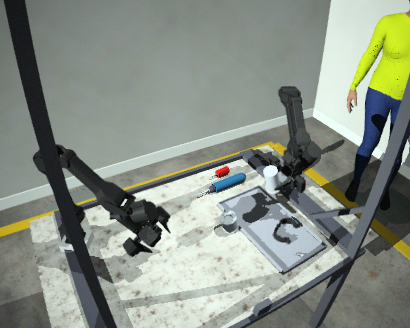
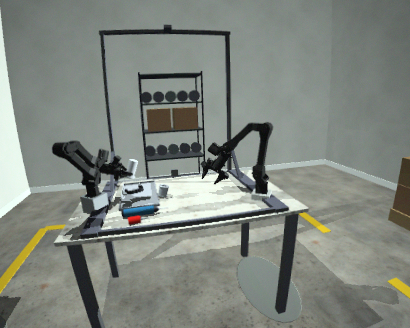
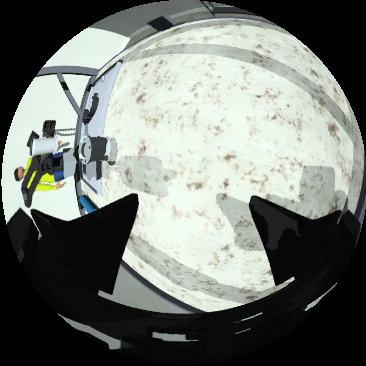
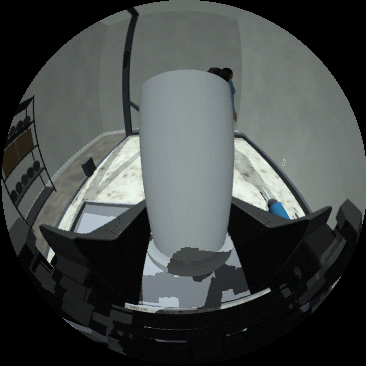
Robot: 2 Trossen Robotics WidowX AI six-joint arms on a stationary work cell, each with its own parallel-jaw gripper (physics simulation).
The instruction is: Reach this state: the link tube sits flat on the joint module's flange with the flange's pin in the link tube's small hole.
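Where they show: left gripper, fingertip midpoint: (image 1: 160,242) (image 2: 207,181) (image 3: 196,200); right gripper, fingertip midpoint: (image 1: 269,185) (image 2: 133,173) (image 3: 50,144) (image 4: 186,201); left arm's base, link origin: (image 2: 261,191); right arm's base, link origin: (image 2: 93,194) (image 3: 62,162).
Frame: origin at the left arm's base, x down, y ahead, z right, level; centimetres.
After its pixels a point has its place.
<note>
The link tube (image 1: 270,179) @[x -17.5, y 68.8, z -22.3 cm] (image 2: 132,167) @[x -16.4, y 67.8, z -27.1 cm] (image 3: 44,146) @[x -14.7, y 67.7, z -24.3 cm] (image 4: 187,150) @[x -17.5, y 71.5, z -26.5 cm] is a light grey cylinder with a wider collar at one end. My right gripper (image 1: 278,185) (image 2: 129,174) @[x -12.4, y 69.4, z -25.3 cm] (image 4: 186,201) @[x -12.4, y 69.4, z -25.3 cm] is shut on it and holds it near upright, raised beyond the tray. The joint module (image 1: 229,223) @[x -2.8, y 55.5, z -13.3 cm] (image 2: 163,190) @[x -1.3, y 53.7, z -18.7 cm] (image 3: 95,150) @[x -0.9, y 52.8, z -14.7 cm], a short grey cylinder, stands on the table beside the tray, apart from the tube. Its flange faces up; the pin and the tube's small hole cannot be made out. My left gripper (image 1: 159,242) @[x -3.1, y 32.8, z -0.9 cm] (image 2: 210,179) @[x -3.1, y 32.8, z -0.9 cm] (image 3: 196,200) @[x -3.1, y 32.8, z -0.9 cm] is open and empty above the table, well away from the module.
The grey tray (image 1: 284,268) @[x 3.0, y 76.1, z 1.1 cm] (image 3: 108,92) @[x 2.7, y 67.8, z -6.3 cm] (image 4: 100,220) @[x 3.1, y 74.7, z -5.8 cm] holds a black curved part (image 1: 277,233) @[x 1.1, y 73.4, z -13.3 cm] (image 2: 134,190) @[x 1.1, y 74.8, z -19.9 cm]. A blue-handled tool (image 1: 230,182) @[x 0.2, y 54.4, z -41.0 cm] (image 2: 140,210) @[x 0.2, y 51.9, z -43.2 cm] (image 4: 279,209) @[x -0.5, y 50.2, z -38.6 cm] and a red-handled one (image 1: 222,171) @[x 0.5, y 50.4, z -48.8 cm] (image 2: 134,219) @[x 0.7, y 49.4, z -51.2 cm] lie near it. A person (image 1: 387,60) stands beyond the table.
</note>
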